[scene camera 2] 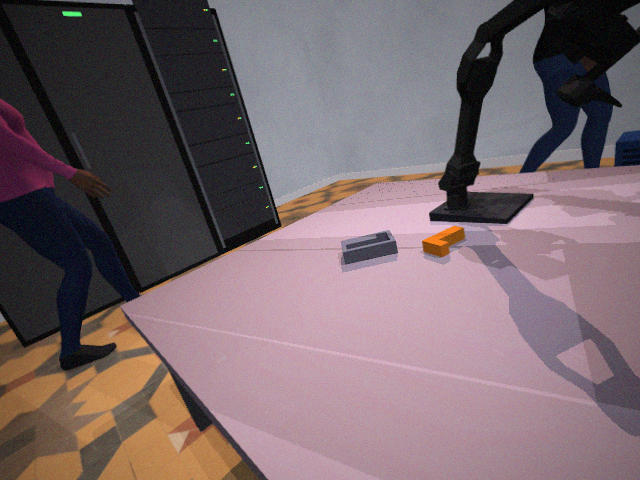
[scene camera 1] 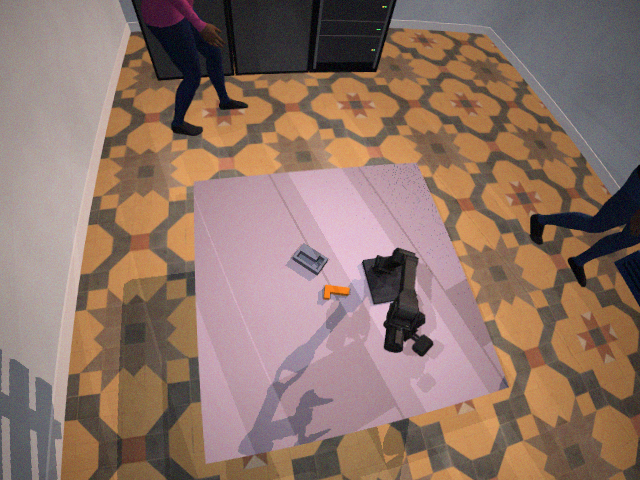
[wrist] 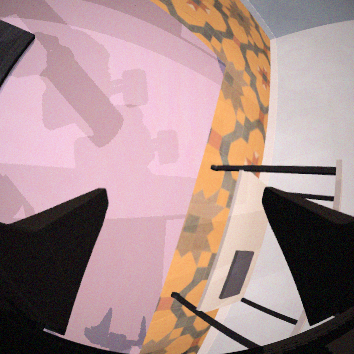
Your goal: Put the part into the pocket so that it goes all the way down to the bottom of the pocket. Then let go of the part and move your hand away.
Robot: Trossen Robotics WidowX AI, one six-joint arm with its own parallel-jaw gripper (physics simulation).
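Pixels of known places: gripper, fingertip midpoint: (scene camera 1: pixel 414 344) (wrist: pixel 186 195); arm's base at its link origin: (scene camera 2: pixel 457 206) (scene camera 1: pixel 379 268).
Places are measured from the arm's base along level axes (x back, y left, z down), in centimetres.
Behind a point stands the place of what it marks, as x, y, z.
The part is an orange L-shaped block (scene camera 1: pixel 338 290) @(-23.1, 3.3, -0.6) (scene camera 2: pixel 438 248) @(-30.1, 3.3, 0.2) lying flat on the pink table (scene camera 1: pixel 242 320) @(-67.0, 0.9, 2.4) (scene camera 2: pixel 289 320) @(-61.7, -17.5, 2.4), between the pocket block and the arm's base. The pocket is a recess in a grey rectangular block (scene camera 1: pixel 305 265) @(-32.8, -13.1, -0.5) (scene camera 2: pixel 370 253) @(-32.9, -13.3, 0.8), which lies on the table a little apart from the part. The recess shows dark and empty. My gripper (wrist: pixel 186 195) @(-12.6, 37.7, -24.8) is wide open with nothing between its fingers. It is raised above the table, on the side of the base away from the pocket block. Neither the part nor the pocket block shows in the wrist view.
The arm's black base plate (scene camera 1: pixel 381 291) @(-4.0, 10.4, 0.7) (scene camera 2: pixel 483 207) @(-0.9, 7.4, 0.5) stands near the part. A person in pink (scene camera 1: pixel 186 56) (scene camera 2: pixel 31 206) stands by the dark cabinets (scene camera 1: pixel 273 36) (scene camera 2: pixel 77 129). Another person (scene camera 1: pixel 604 222) (scene camera 2: pixel 553 93) stands beyond the table. An overturned-looking pale piece of furniture (wrist: pixel 240 220) shows past the table's edge.
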